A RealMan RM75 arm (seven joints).
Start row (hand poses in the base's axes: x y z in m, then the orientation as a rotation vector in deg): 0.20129, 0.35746, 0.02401, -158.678, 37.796, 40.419
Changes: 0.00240, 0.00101, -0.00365, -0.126, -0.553, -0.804; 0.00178, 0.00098, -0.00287, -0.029, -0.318, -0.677; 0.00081, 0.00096, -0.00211, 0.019, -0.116, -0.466; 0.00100, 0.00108, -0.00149, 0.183, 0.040, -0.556; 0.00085, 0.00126, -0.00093, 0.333, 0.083, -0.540; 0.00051, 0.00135, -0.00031, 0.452, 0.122, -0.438; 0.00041, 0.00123, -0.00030, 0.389, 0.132, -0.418; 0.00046, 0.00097, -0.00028, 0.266, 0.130, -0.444; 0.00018, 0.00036, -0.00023, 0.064, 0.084, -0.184; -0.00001, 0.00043, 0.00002, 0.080, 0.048, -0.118; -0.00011, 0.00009, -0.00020, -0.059, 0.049, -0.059; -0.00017, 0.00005, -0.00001, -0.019, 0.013, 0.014; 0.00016, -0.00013, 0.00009, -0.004, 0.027, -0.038; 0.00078, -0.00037, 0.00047, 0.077, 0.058, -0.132; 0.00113, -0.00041, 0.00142, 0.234, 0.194, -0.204; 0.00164, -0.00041, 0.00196, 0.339, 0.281, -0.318; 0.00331, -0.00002, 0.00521, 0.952, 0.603, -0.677
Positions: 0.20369, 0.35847, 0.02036, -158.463, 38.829, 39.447; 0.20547, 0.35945, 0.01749, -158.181, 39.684, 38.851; 0.20628, 0.36041, 0.01538, -157.933, 40.271, 38.594; 0.20728, 0.36149, 0.01389, -157.463, 40.922, 38.568; 0.20813, 0.36275, 0.01296, -156.858, 41.478, 38.631; 0.20864, 0.36410, 0.01265, -156.194, 41.842, 38.791; 0.20905, 0.36533, 0.01235, -155.595, 42.213, 38.957; 0.20951, 0.36630, 0.01207, -155.092, 42.681, 39.089; 0.20969, 0.36666, 0.01184, -154.920, 42.906, 39.177; 0.20968, 0.36709, 0.01186, -154.776, 43.028, 39.233; 0.20957, 0.36718, 0.01166, -154.789, 43.148, 39.277; 0.20940, 0.36723, 0.01165, -154.812, 43.143, 39.295; 0.20956, 0.36710, 0.01174, -154.791, 43.201, 39.323; 0.21034, 0.36673, 0.01221, -154.640, 43.345, 39.389; 0.21147, 0.36632, 0.01363, -154.287, 43.529, 39.659; 0.21311, 0.36591, 0.01559, -153.763, 43.823, 40.043; 0.21642, 0.36589, 0.02080, -152.435, 44.318, 40.905
